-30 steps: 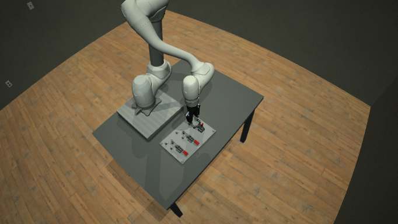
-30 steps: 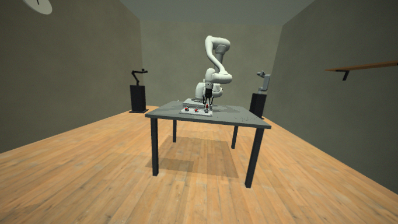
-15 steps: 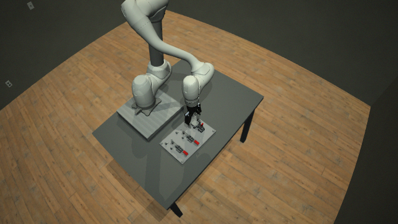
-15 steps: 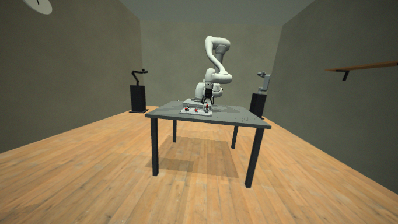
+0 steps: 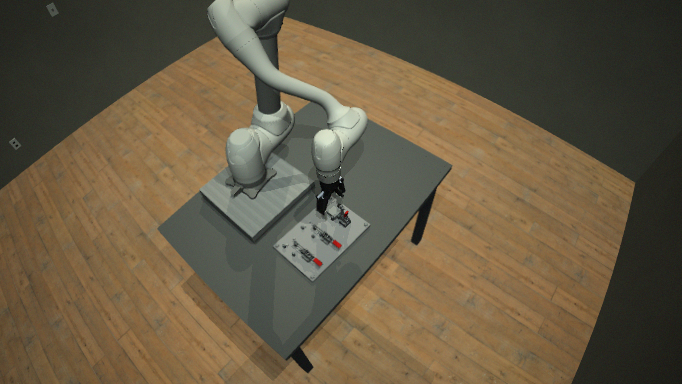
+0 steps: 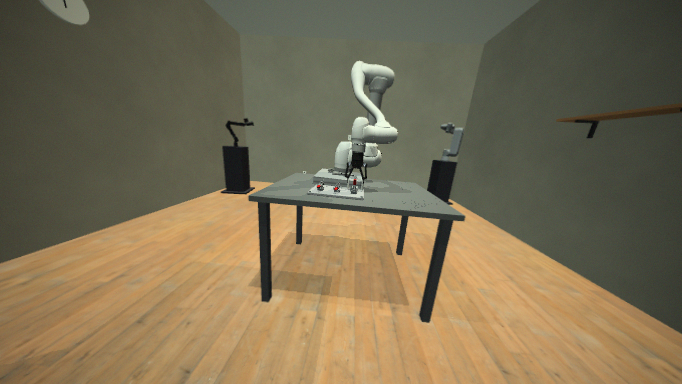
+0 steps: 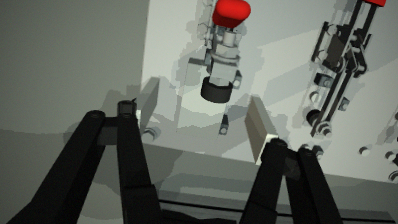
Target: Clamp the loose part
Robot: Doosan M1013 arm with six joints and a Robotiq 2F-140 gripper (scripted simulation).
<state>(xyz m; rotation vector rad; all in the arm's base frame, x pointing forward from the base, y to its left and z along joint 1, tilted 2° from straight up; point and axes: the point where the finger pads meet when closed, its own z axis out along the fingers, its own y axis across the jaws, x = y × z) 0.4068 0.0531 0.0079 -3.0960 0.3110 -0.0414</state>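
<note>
The loose part is 30 mm below my hand. The rest, counted from my hand: clamp (70 mm ahead, 10 mm to the right, 10 mm above); fixture plate (20 mm ahead, 120 mm to the right, 50 mm below).
</note>
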